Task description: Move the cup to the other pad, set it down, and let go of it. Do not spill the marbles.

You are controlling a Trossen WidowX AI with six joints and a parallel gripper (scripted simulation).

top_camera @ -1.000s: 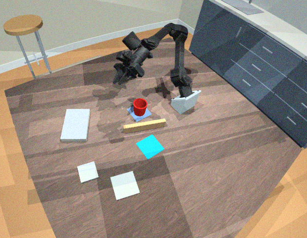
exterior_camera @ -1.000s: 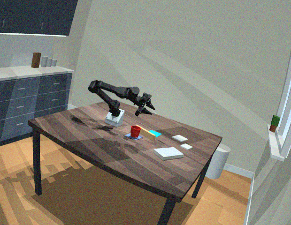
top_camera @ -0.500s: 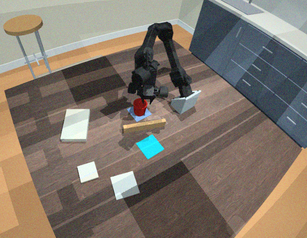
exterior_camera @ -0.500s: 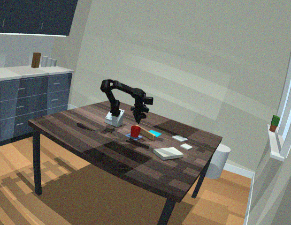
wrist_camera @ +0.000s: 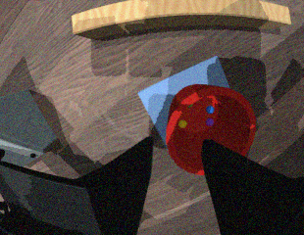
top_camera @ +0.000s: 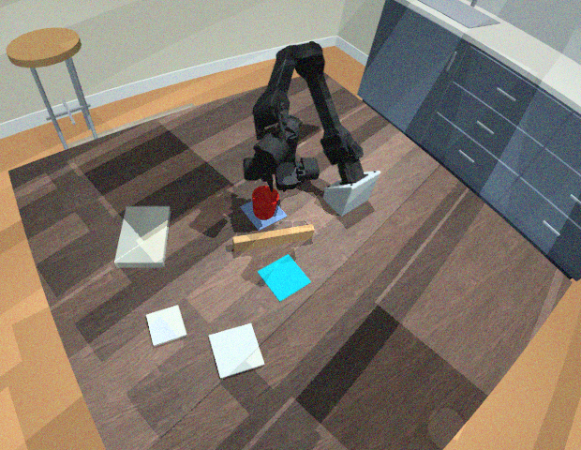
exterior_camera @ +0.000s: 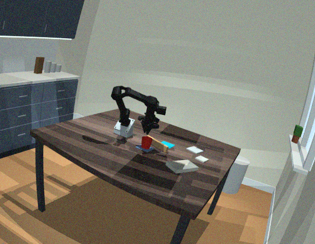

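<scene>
My gripper tip is now 6 cm above the red cup, 2 cm to the left of it and 2 cm short of it. Also, from my gripper tip: yellow marble 8 cm below, 2 cm to the right; wooden bar 8 cm to the left, 8 cm below, 7 cm ahead; pale blue pad 10 cm below, 2 cm to the right, 2 cm ahead.
</scene>
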